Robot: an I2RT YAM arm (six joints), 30 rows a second.
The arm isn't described. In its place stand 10 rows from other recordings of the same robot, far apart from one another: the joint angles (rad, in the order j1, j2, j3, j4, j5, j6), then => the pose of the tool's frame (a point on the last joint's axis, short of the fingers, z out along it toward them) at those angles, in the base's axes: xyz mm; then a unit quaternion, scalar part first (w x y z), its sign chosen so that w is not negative.
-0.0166, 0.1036, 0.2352, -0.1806, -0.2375, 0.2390 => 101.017, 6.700, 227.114, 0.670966, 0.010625, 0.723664, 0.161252
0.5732, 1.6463, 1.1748, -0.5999, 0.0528, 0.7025 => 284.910, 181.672, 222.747, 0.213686, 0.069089, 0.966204, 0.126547
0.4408, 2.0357, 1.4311, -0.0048, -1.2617, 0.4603 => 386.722, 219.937, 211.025, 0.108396, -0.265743, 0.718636, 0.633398
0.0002, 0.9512, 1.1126, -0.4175, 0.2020, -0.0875 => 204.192, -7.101, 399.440, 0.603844, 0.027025, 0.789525, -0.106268
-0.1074, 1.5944, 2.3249, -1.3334, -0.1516, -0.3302 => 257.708, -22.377, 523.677, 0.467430, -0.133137, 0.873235, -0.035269
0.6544, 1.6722, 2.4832, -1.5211, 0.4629, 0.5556 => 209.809, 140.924, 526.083, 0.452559, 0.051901, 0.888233, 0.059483
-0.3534, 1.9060, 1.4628, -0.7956, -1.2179, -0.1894 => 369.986, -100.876, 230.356, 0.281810, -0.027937, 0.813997, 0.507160
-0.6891, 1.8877, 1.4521, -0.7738, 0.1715, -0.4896 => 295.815, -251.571, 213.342, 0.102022, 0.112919, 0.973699, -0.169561
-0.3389, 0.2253, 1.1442, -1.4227, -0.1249, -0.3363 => -36.859, 17.695, 350.863, 0.496706, -0.030621, 0.859395, -0.117412
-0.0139, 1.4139, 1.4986, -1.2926, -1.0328, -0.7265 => 250.939, 27.086, 368.536, 0.322001, -0.381849, 0.770528, 0.395972
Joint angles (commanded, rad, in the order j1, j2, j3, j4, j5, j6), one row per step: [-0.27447 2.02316 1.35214 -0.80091 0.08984 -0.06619]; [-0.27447 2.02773 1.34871 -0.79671 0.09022 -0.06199]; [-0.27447 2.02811 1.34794 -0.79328 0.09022 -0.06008]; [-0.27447 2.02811 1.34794 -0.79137 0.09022 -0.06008]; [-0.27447 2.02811 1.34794 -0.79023 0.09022 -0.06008]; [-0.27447 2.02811 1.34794 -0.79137 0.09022 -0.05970]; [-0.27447 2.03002 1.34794 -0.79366 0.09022 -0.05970]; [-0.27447 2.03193 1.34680 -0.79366 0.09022 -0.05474]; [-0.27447 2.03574 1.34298 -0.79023 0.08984 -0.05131]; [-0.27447 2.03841 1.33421 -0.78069 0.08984 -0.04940]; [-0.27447 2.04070 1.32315 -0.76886 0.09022 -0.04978]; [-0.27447 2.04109 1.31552 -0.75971 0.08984 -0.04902]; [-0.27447 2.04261 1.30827 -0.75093 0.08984 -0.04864]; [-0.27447 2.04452 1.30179 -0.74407 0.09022 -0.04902]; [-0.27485 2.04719 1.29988 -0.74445 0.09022 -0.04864]
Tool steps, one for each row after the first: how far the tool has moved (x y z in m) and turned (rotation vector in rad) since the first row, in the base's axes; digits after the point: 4 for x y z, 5 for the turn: [-0.0002 0.0000 -0.0024 0.00095 0.00329 -0.00420]; [0.0000 0.0000 -0.0027 0.00047 0.00088 -0.00609]; [0.0002 -0.0001 -0.0027 -0.00004 -0.00096 -0.00609]; [0.0003 -0.0001 -0.0026 -0.00034 -0.00206 -0.00609]; [0.0002 -0.0001 -0.0027 -0.00001 -0.00101 -0.00647]; [0.0000 0.0000 -0.0034 0.00111 0.00304 -0.00647]; [-0.0002 0.0000 -0.0043 0.00226 0.00542 -0.01139]; [-0.0006 0.0002 -0.0065 0.00397 0.00899 -0.01476]; [-0.0014 0.0004 -0.0095 0.00459 0.01061 -0.01665]; [-0.0025 0.0007 -0.0128 0.00460 0.01221 -0.01631]; [-0.0032 0.0009 -0.0146 0.00472 0.01094 -0.01703]; [-0.0038 0.0011 -0.0167 0.00474 0.01089 -0.01741]; [-0.0045 0.0013 -0.0188 0.00475 0.01251 -0.01706]; [-0.0050 0.0013 -0.0202 0.00608 0.01725 -0.01782]
